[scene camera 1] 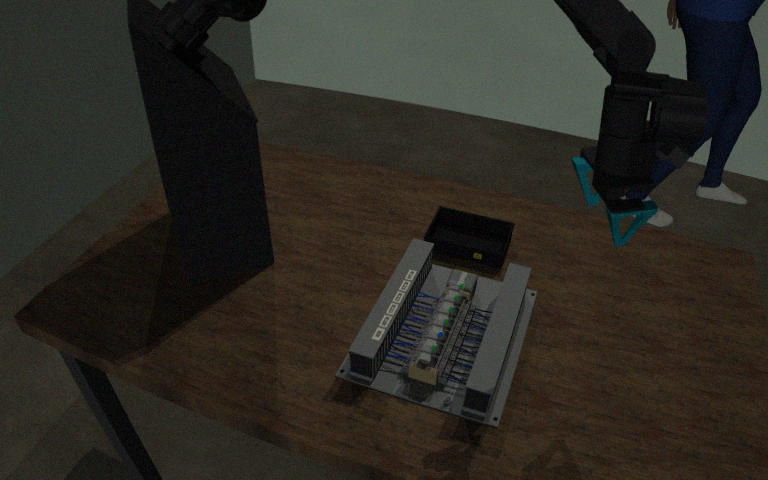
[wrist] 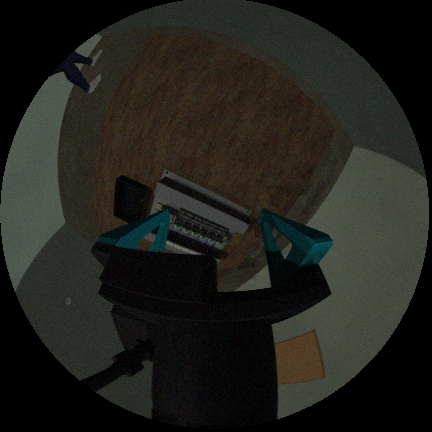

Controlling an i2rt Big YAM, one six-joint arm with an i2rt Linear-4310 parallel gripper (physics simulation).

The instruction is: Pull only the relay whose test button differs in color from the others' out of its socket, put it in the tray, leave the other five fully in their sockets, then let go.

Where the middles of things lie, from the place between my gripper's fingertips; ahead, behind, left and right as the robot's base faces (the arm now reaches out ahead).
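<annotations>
The grey panel [scene camera 1: 390,379] is 270 mm below my hand, and it's also 200 mm behind it and 70 mm to the right of it.
</annotations>
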